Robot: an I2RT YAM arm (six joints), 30 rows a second.
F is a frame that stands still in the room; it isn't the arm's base.
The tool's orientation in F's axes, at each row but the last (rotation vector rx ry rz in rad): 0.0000, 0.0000, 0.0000; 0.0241, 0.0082, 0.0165; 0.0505, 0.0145, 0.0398; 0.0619, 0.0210, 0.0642; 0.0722, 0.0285, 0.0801; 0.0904, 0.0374, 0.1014; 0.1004, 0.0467, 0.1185
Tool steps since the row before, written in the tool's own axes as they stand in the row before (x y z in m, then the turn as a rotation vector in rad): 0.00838, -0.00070, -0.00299, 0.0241, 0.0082, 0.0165; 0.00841, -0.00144, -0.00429, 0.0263, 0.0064, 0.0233; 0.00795, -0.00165, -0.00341, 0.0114, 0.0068, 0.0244; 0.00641, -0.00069, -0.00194, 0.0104, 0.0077, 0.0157; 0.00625, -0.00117, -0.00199, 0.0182, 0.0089, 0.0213; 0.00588, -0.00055, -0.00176, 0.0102, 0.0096, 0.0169; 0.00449, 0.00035, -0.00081, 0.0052, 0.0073, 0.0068
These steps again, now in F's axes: 0.00838, -0.00070, -0.00299, 0.0241, 0.0082, 0.0165; 0.00840, -0.00120, -0.00439, 0.0264, 0.0063, 0.0232; 0.00796, -0.00116, -0.00360, 0.0115, 0.0060, 0.0246; 0.00639, -0.00015, -0.00210, 0.0102, 0.0074, 0.0160; 0.00626, -0.00052, -0.00223, 0.0181, 0.0088, 0.0214; 0.00583, 0.00021, -0.00199, 0.0099, 0.0091, 0.0174; 0.00437, 0.00096, -0.00095, 0.0047, 0.0072, 0.0073
